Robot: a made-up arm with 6 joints. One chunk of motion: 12 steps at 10 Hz.
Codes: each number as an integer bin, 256 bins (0 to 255) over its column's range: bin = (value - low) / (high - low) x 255, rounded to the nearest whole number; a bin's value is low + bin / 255 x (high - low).
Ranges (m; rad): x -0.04..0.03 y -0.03..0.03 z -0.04..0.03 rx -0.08..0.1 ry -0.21..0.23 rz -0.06..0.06
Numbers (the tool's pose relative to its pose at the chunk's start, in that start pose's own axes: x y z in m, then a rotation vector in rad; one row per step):
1: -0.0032 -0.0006 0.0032 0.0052 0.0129 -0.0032
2: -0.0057 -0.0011 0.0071 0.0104 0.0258 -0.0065
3: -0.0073 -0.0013 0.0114 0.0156 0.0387 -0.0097
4: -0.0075 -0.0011 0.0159 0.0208 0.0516 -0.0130
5: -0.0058 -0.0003 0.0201 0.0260 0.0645 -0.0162
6: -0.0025 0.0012 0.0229 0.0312 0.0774 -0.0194
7: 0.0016 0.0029 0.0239 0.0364 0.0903 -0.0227
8: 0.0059 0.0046 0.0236 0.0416 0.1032 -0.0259
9: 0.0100 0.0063 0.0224 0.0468 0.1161 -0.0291
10: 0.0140 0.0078 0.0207 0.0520 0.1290 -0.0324
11: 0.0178 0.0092 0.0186 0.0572 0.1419 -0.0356
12: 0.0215 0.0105 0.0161 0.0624 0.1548 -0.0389
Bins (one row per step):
1: 134 125 157 121 129 121
2: 125 123 172 128 137 114
3: 119 122 187 135 144 107
4: 118 123 204 143 152 100
5: 125 126 219 150 159 93
6: 137 133 229 158 167 86
7: 152 140 233 165 174 79
8: 167 147 232 172 182 72
9: 182 154 227 180 189 66
10: 197 161 221 187 196 59
11: 211 167 213 194 204 52
12: 224 172 204 202 211 45

